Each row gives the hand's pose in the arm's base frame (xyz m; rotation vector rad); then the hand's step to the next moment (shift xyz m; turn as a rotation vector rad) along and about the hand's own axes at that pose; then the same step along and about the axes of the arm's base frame.
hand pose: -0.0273 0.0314 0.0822 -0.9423 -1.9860 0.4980
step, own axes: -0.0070 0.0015 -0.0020 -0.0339 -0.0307 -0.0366
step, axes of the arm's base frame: 0.0047 -0.0045 -0.0036 0.0291 -0.0459 0.0218
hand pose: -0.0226 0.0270 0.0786 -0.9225 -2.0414 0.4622
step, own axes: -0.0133 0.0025 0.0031 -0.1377 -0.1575 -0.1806
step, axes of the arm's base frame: 0.0038 -0.0083 -0.0105 0.1293 -0.2085 0.1273
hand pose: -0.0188 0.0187 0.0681 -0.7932 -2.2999 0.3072
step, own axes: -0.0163 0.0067 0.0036 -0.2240 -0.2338 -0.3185
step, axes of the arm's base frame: 0.0102 -0.0048 -0.0140 0.2372 -0.3214 0.2161
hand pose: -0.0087 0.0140 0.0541 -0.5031 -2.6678 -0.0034
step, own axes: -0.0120 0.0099 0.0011 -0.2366 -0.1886 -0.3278
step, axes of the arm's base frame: 0.0131 0.0052 -0.0066 0.2673 -0.2843 0.2161
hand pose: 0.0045 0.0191 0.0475 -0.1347 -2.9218 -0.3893
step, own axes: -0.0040 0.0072 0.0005 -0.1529 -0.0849 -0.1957
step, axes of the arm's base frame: 0.0046 0.0068 0.0005 0.1742 -0.1439 0.1336
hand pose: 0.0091 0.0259 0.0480 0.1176 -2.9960 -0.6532
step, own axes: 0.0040 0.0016 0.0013 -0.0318 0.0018 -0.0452
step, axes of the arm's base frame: -0.0042 0.0016 -0.0003 0.0355 -0.0141 0.0400
